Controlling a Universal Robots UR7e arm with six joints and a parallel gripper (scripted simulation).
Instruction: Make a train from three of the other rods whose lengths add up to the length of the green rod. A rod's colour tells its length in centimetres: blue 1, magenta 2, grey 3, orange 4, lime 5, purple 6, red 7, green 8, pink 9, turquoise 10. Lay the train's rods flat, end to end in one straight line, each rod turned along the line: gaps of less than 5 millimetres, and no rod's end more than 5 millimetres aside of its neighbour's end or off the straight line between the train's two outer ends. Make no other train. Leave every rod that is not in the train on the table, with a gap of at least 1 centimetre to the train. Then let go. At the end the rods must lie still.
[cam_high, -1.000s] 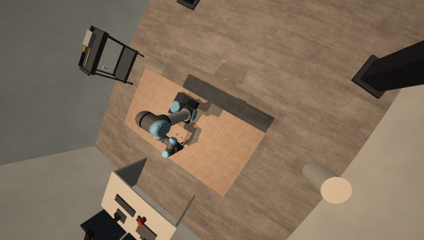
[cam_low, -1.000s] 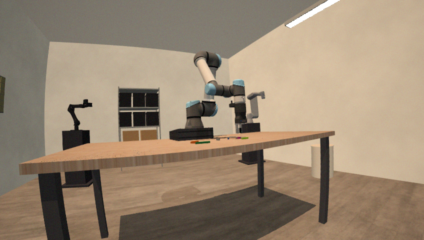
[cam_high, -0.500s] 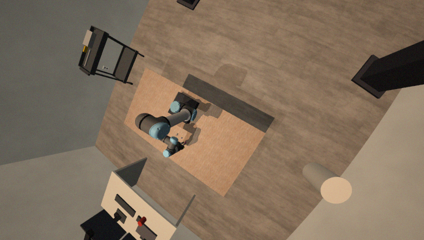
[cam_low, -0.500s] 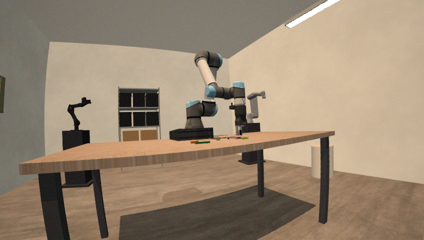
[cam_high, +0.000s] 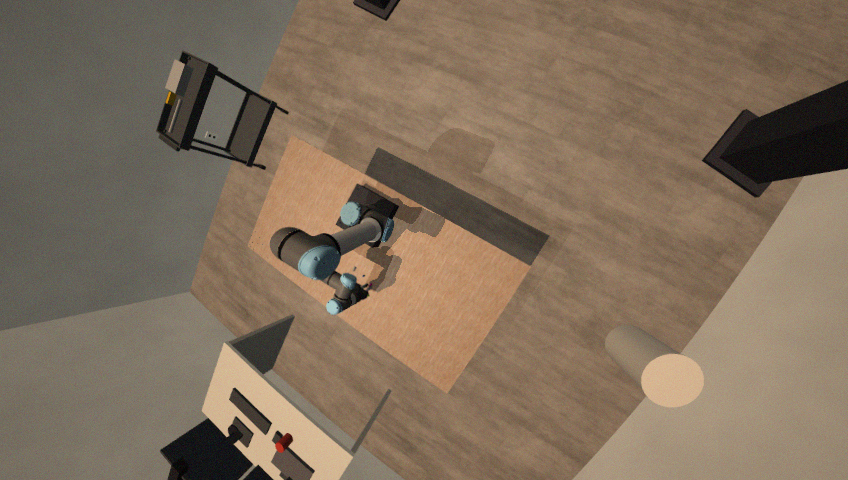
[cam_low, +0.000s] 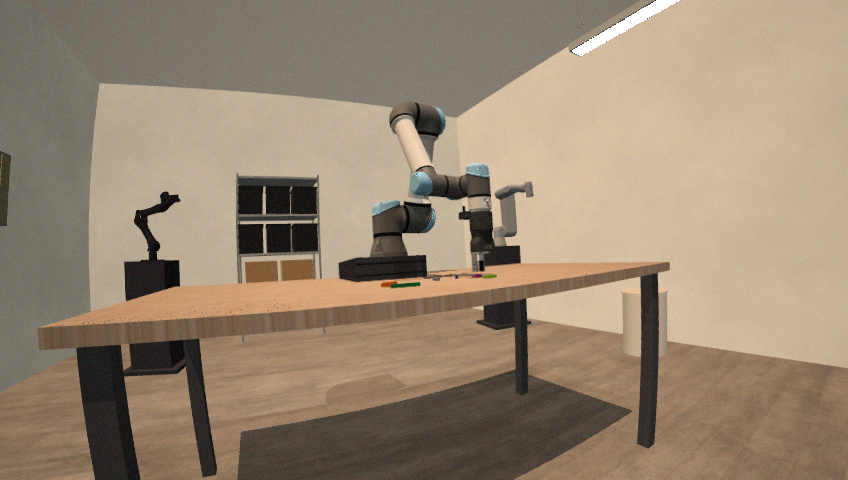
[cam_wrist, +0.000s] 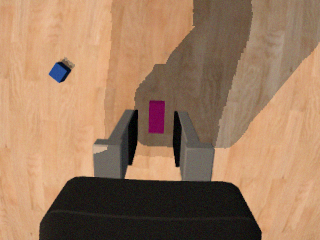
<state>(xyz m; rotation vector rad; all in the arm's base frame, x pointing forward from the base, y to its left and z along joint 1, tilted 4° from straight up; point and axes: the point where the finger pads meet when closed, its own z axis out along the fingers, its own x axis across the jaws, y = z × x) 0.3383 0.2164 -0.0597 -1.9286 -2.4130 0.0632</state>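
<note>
My gripper is now 30 mm above the magenta rod. Round my hand: lime rod: 60 mm ahead, 30 mm below; then small blue rod: 20 mm behind, 70 mm to the right, 30 mm below; then grey rod: 10 mm behind, 150 mm to the right, 30 mm below.
</note>
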